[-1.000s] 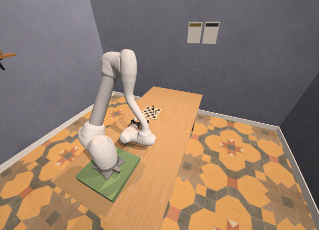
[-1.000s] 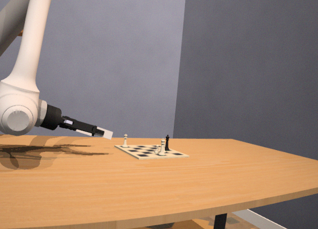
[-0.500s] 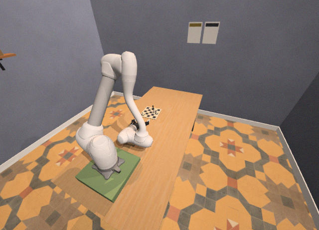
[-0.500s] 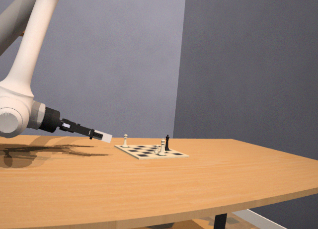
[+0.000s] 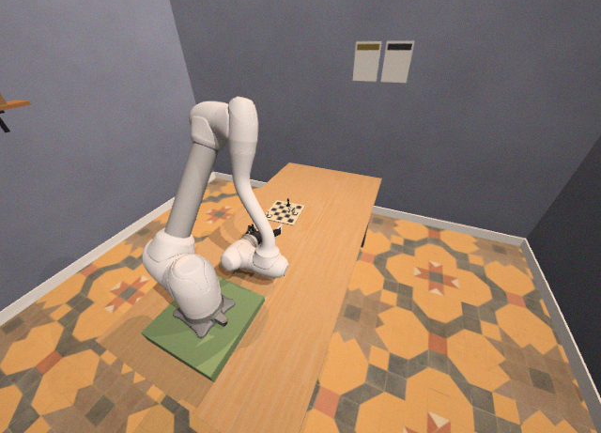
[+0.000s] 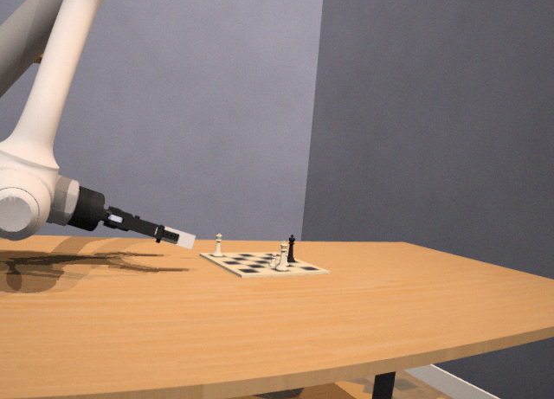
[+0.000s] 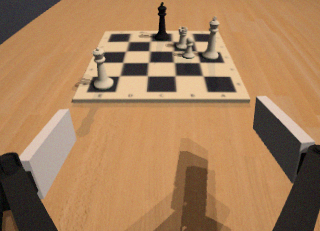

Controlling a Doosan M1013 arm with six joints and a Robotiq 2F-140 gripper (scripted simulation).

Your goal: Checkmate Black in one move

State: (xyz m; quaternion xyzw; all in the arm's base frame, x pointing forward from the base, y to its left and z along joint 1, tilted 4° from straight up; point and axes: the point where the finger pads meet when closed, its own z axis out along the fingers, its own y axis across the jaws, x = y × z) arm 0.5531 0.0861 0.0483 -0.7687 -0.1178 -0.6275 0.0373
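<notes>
Now: hand 21 cm short of the small chessboard, 6 cm above it and 4 cm to the right of it. Round my hand: tall white piece (23 cm ahead, 3 cm to the right, 3 cm below); then black king (28 cm ahead, 6 cm to the left, 3 cm below); then white pawn (22 cm ahead, 4 cm below).
</notes>
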